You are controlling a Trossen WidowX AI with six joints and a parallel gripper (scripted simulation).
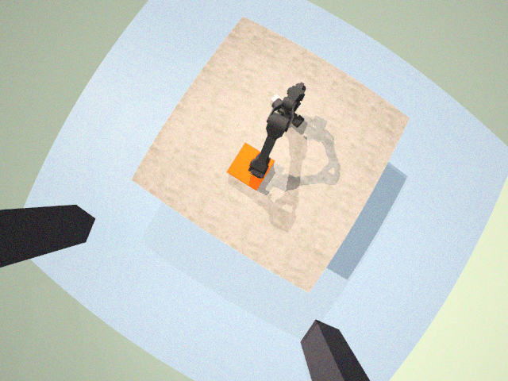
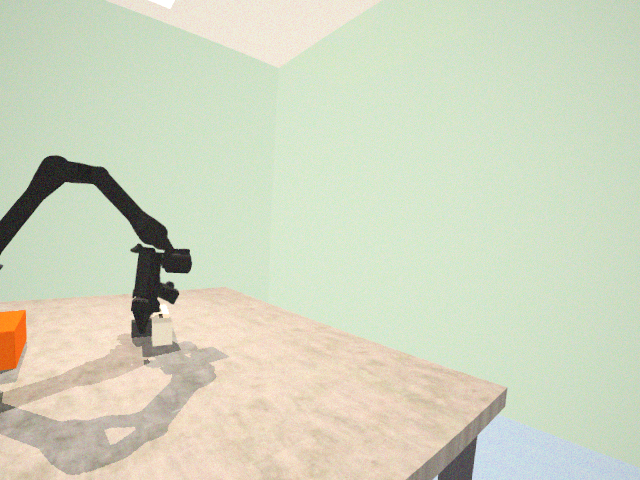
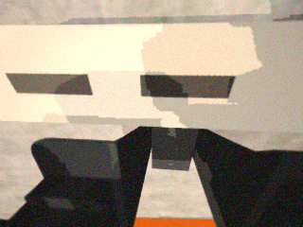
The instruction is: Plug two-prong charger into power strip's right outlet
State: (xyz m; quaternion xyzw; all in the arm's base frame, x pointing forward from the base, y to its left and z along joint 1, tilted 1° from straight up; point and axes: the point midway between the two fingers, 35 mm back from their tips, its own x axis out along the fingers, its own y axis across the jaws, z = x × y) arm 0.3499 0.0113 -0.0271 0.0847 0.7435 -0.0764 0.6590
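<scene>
The charger is 20 mm ahead of my gripper tip and 10 mm above it.
</scene>
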